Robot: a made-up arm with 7 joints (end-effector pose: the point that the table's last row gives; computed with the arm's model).
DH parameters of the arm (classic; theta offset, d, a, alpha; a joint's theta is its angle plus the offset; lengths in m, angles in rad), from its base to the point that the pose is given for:
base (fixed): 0 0.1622 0 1.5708
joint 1: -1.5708 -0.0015 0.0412 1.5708
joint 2: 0 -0.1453 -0.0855 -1.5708
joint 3: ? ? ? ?
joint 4: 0 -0.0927 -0.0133 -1.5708
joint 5: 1.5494 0 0.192 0
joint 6: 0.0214 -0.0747 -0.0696 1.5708
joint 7: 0.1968 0 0.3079 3.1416
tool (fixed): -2.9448 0.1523 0 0
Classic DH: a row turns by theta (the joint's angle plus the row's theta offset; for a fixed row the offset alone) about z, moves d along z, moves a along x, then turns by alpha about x.
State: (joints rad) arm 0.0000 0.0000 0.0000 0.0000 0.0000 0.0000 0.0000
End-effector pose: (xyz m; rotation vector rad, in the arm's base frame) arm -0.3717 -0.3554 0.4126 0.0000 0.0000 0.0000
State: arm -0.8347 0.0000 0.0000 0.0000 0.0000 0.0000 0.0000
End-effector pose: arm -0.0640 -0.3554 0.6058 0.0000 0.8347 0.0000
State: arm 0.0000 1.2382 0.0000 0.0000 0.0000 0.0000 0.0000
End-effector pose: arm -0.3717 0.1606 0.5535 -1.2382 0.0000 0.0000
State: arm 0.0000 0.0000 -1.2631 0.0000 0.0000 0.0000 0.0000
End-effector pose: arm 0.1851 -0.3554 0.7616 0.0000 1.2631 0.0000
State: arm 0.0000 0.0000 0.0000 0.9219 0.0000 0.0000 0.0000
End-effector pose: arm -0.3717 -0.4783 0.3371 0.9219 0.0000 0.0000
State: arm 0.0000 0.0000 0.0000 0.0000 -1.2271 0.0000 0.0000
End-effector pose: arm -0.2299 -0.3554 -0.0852 0.0000 -1.2271 0.0000
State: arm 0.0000 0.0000 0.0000 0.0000 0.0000 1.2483 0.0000
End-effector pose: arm -0.0685 -0.3554 0.5289 0.0000 1.2483 0.0000
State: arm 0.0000 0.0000 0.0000 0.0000 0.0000 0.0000 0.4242
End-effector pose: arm -0.3202 -0.2365 0.4126 0.0000 0.0000 -0.4242
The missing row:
joint 3: 0 0.3424 -0.0446 -1.5708
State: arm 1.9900 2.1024 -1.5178 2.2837 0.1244 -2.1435 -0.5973
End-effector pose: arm 0.1249 0.3822 0.4070 0.2161 1.1806 1.7904
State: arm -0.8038 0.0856 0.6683 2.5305 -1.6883 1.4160 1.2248
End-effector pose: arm 0.1072 -0.4976 0.3240 2.1488 1.5182 -0.9716
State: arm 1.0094 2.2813 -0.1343 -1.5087 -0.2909 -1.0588 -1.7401
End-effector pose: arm 0.0340 0.6384 -0.1003 1.0406 -2.6527 -0.1109
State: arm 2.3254 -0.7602 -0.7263 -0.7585 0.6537 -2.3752 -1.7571
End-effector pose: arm -0.1620 -0.8310 0.1832 2.0772 1.4733 -0.0341
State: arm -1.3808 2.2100 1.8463 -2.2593 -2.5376 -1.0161 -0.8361
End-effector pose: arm -0.0117 0.3998 0.4320 -0.6367 0.3775 0.1465
